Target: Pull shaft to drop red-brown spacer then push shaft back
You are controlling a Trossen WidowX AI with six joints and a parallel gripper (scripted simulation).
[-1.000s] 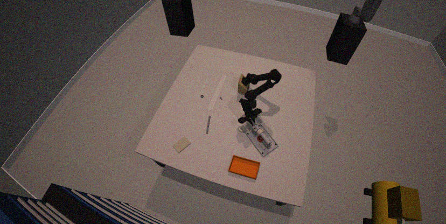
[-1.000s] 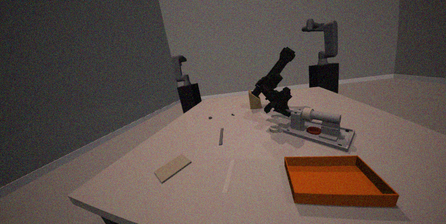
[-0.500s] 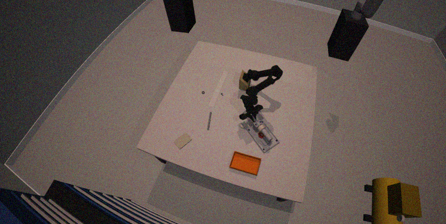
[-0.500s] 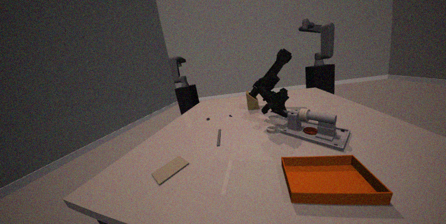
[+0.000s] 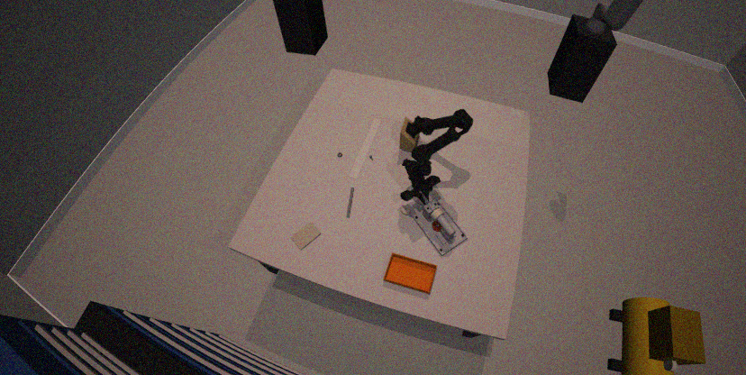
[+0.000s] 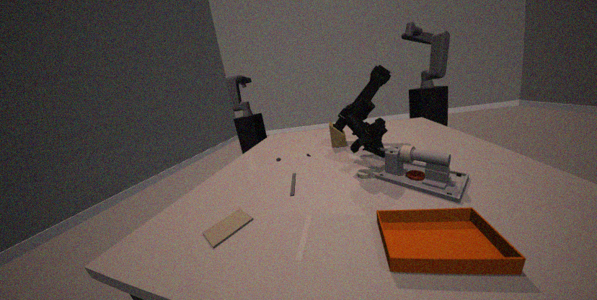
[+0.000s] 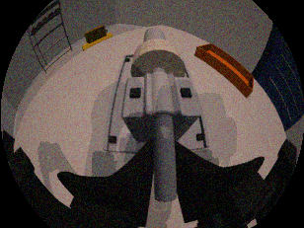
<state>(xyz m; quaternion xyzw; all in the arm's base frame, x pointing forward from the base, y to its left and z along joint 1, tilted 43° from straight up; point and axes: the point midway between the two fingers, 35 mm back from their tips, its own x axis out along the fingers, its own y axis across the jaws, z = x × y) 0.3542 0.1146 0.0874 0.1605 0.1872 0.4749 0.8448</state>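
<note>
The shaft lies 20 mm to the left of my gripper tip, 20 mm ahead of it and 20 mm above it. The rest, counted from my gripper tip: support block 90 mm to the left, 80 mm ahead, 10 mm below; then cream spacer 90 mm to the right, 50 mm below, 30 mm ahead; then red-brown spacer 70 mm to the left, 70 mm ahead, 40 mm below.
</note>
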